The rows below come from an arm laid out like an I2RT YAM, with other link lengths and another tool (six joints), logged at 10 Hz.
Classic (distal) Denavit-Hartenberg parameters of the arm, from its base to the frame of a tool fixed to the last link. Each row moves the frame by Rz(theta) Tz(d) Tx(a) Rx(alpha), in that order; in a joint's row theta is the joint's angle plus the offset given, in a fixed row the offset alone. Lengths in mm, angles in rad.
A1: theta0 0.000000  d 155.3  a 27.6  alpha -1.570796
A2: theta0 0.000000  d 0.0  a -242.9  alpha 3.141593
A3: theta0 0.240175  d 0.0  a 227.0  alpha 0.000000
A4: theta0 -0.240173  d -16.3  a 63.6  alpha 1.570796
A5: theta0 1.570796  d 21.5  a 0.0  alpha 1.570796
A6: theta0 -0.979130  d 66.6  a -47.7  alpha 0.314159
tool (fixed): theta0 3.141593  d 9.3  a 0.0  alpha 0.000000
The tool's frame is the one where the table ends.
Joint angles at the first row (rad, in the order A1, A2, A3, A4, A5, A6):
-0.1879, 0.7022, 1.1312, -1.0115, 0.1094, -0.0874
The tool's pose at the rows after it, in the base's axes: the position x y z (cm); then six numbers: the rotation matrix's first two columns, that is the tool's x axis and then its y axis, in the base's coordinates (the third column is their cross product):
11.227, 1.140, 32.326, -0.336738, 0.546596, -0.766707, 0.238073, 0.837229, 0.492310
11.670, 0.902, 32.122, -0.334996, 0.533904, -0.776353, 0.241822, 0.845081, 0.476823
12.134, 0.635, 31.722, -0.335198, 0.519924, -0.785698, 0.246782, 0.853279, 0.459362
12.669, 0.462, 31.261, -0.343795, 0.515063, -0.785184, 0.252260, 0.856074, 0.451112
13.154, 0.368, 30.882, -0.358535, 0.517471, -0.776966, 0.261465, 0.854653, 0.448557
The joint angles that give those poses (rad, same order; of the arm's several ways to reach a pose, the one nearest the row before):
-0.1889, 0.7132, 1.1293, -0.9962, 0.1212, -0.0943
-0.1881, 0.7224, 1.1178, -0.9710, 0.1351, -0.1068
-0.1887, 0.7293, 1.0969, -0.9404, 0.1489, -0.1217
-0.1891, 0.7444, 1.0779, -0.9150, 0.1535, -0.1288
-0.1882, 0.7667, 1.0684, -0.9029, 0.1553, -0.1286

